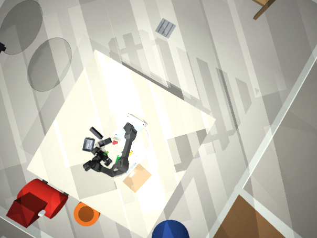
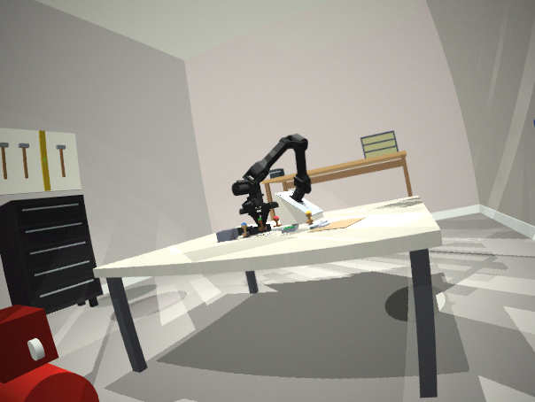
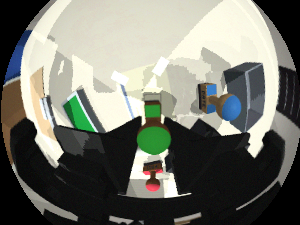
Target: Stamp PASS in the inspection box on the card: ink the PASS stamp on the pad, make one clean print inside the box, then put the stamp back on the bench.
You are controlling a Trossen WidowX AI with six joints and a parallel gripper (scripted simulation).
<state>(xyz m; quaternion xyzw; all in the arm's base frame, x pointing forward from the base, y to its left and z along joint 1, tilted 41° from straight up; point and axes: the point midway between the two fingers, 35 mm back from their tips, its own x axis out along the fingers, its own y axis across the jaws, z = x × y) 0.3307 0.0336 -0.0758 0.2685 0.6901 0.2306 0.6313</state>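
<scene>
My gripper tip is 80 mm to the left of the blue-knobbed stamp, 20 mm short of it and 10 mm above it. Round my gripper tip: green ink pad (130 mm to the left, 30 mm below, 10 mm behind); red-knobbed stamp (130 mm behind, 10 mm below); green-knobbed stamp (right at my gripper tip).
</scene>
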